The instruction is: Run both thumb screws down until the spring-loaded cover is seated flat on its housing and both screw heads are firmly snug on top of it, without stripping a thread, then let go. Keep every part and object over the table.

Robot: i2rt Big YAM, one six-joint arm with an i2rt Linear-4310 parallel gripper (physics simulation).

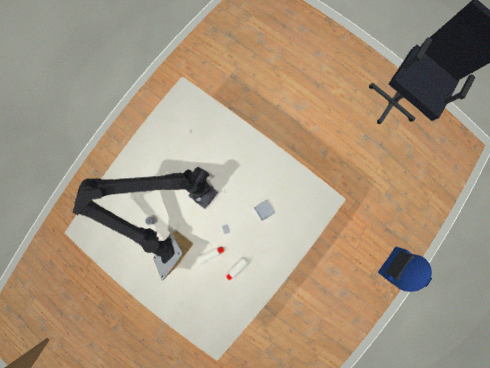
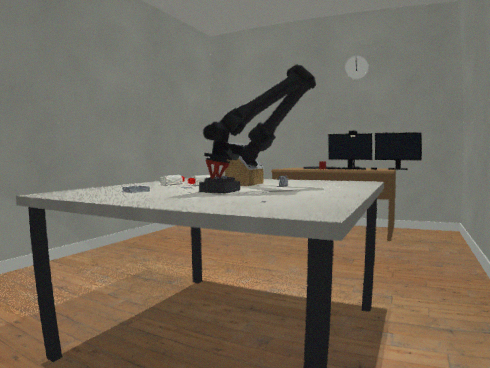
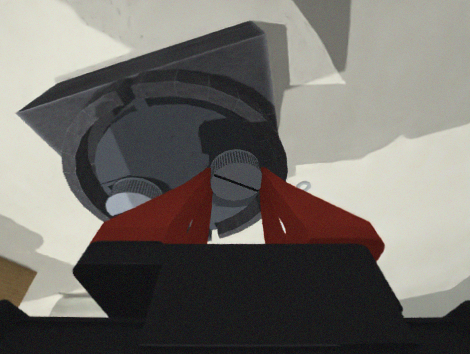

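Seen in the pictures: gripper, fingertip midpoint: [image 1: 206,189] [image 3: 236,176]; arm's base at its link origin: [image 1: 167,250] [image 2: 245,157].
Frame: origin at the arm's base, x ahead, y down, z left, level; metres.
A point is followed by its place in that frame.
The dark square housing [image 3: 245,56] {z 0.159, x 0.384, y 0.099 m} [image 2: 220,185] {z 0.146, x 0.396, y 0.108 m} stands on the white table [image 1: 190,110] {z 0.535, x 0.637, y 0.139 m} [image 2: 280,215] {z 0.594, x 0.740, y 0.139 m}, with a raised round rim on top. The round blue-grey cover [image 3: 160,135] {z 0.132, x 0.336, y 0.090 m} lies inside the rim; whether it is seated flat cannot be told. My gripper [image 3: 236,176] {z 0.098, x 0.371, y 0.086 m} [image 2: 218,177] {z 0.098, x 0.371, y 0.086 m} points down over the housing, its red fingers shut on both sides of the right thumb screw [image 3: 237,187] {z 0.098, x 0.370, y 0.077 m}, whose slot runs slightly down to the right. The left thumb screw [image 3: 128,202] {z 0.100, x 0.307, y 0.077 m} stands free at the cover's left, partly hidden by the left finger. The gap under the heads is hidden.
A wooden block [image 1: 184,243] {z -0.034, x 0.077, y 0.049 m} [image 2: 245,175] {z 0.043, x 0.066, y 0.087 m} with a grey plate stands near the arm. Two white bottles [image 1: 212,255] {z -0.194, x 0.131, y 0.089 m} [image 1: 238,268] {z -0.351, x 0.184, y 0.089 m} with red caps, a flat grey square [image 1: 264,210] {z -0.225, x 0.524, y 0.138 m} [image 2: 136,189] {z -0.183, x 0.550, y 0.126 m}, a small grey piece [image 1: 226,229] {z -0.146, x 0.286, y 0.135 m} and a grey cylinder [image 1: 151,220] {z 0.202, x 0.009, y 0.095 m} [image 2: 283,181] {z 0.223, x 0.012, y 0.114 m} are on the table.
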